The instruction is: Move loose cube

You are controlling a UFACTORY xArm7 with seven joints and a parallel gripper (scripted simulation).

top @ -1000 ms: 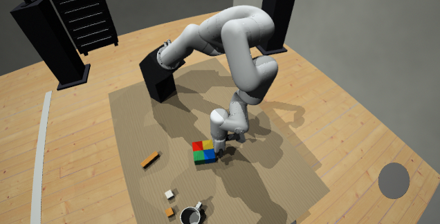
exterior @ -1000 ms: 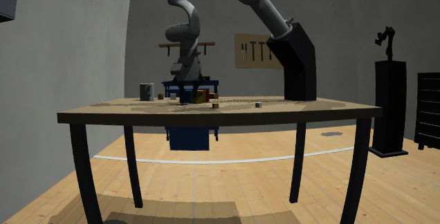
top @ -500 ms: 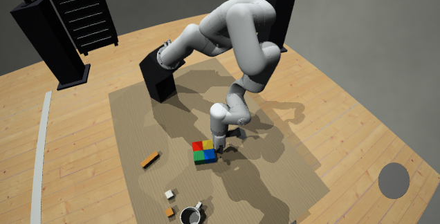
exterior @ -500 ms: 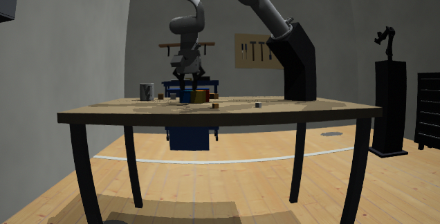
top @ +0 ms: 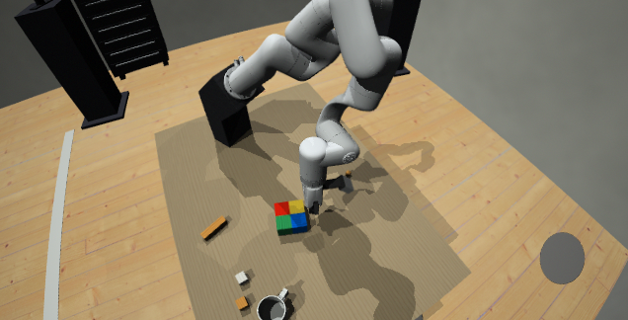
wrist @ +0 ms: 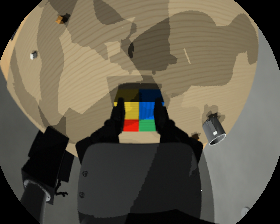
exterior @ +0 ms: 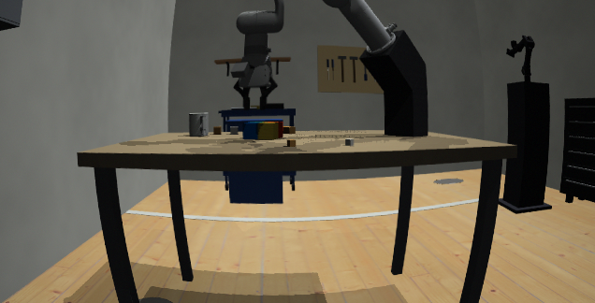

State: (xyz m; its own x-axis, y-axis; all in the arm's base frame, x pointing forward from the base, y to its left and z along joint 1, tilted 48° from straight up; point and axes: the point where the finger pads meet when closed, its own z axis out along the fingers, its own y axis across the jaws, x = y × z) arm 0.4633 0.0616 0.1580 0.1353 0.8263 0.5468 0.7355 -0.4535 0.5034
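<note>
My hand is 10 mm short of the green cube, 110 mm to the left of it and 80 mm above it. The rest, counted from my hand: tiny piece: 130 mm behind, 200 mm to the left, 100 mm below; yellow cube: 30 mm behind, 50 mm to the right, 80 mm below; red cube: 40 mm behind, 100 mm to the right, 80 mm below.
</note>
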